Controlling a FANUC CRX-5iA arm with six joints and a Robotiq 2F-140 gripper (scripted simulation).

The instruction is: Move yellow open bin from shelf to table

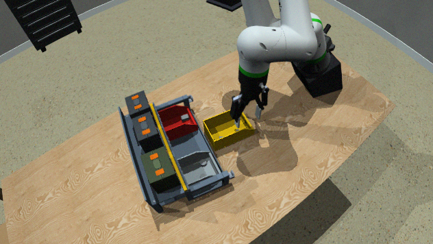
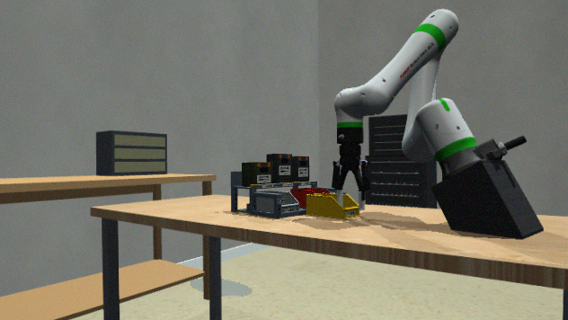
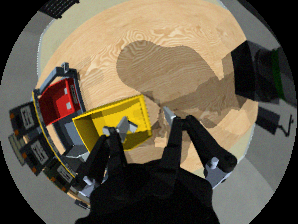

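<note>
Now: the yellow open bin 70 mm ahead of my hand, 30 mm to the right of it and 20 mm below it. From my hand the other things lie so: red bin (210 mm to the right, 200 mm ahead, 10 mm below); then yellow rail (300 mm ahead, 130 mm to the right, 50 mm above); then grey bin (290 mm ahead, 10 mm to the right, 10 mm below).
</note>
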